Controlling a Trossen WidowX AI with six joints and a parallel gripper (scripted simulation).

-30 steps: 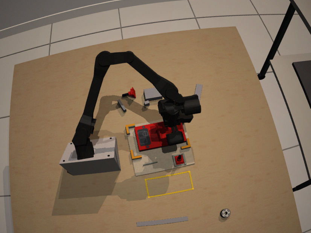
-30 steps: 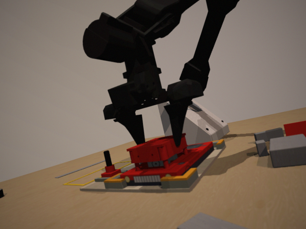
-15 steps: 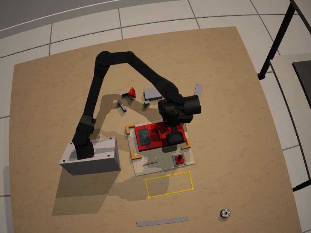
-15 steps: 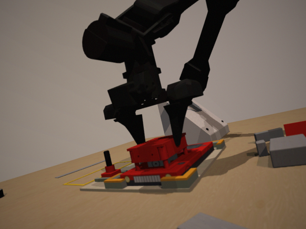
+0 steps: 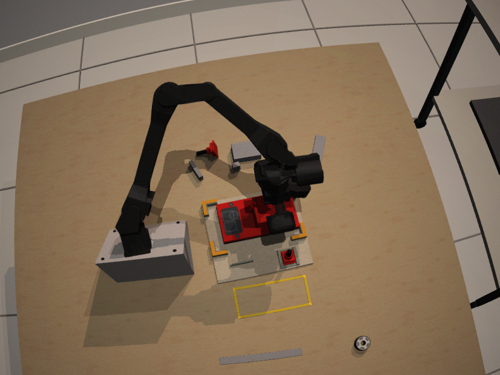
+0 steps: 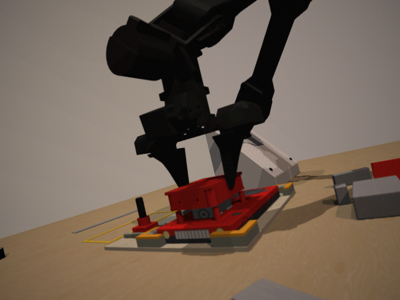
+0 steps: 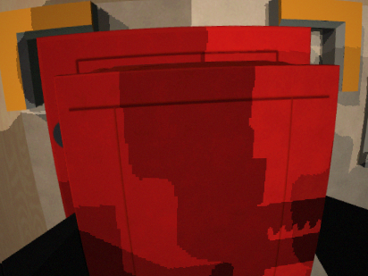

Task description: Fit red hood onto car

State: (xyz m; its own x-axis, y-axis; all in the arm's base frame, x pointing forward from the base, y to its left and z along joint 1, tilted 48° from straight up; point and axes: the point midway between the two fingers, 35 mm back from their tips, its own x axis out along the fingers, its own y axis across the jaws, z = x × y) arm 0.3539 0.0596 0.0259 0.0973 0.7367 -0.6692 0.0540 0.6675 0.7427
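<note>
Right now the red hood is 10 mm above my gripper tip. Also, from my gripper tip: grey wedge (60 mm behind, 160 mm to the left, 40 mm below); then grey engine block (10 mm to the left, 30 mm below); then grey strip (130 mm behind, 370 mm to the right, 50 mm below).
</note>
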